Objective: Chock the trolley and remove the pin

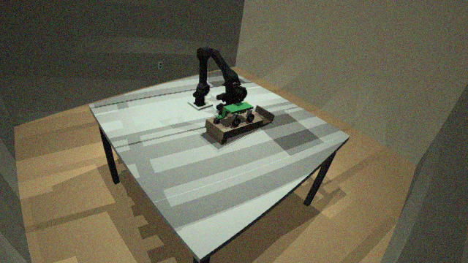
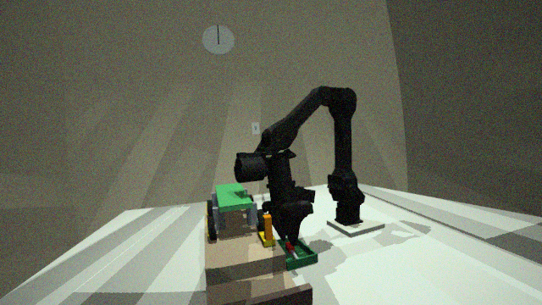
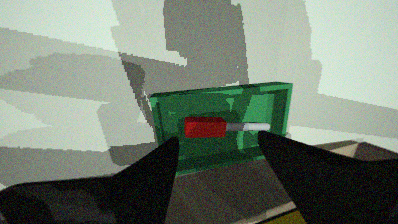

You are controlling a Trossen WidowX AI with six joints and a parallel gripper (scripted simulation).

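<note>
My gripper tip is now 20 mm above the red-headed stop pin and 10 mm to the right of it. The rest, counted from my gripper tip: green tray 40 mm below, 10 mm to the left; then yellow chock 60 mm ahead, 50 mm above, 40 mm to the left; then ramp 120 mm ahead, 70 mm to the right, 20 mm above.
</note>
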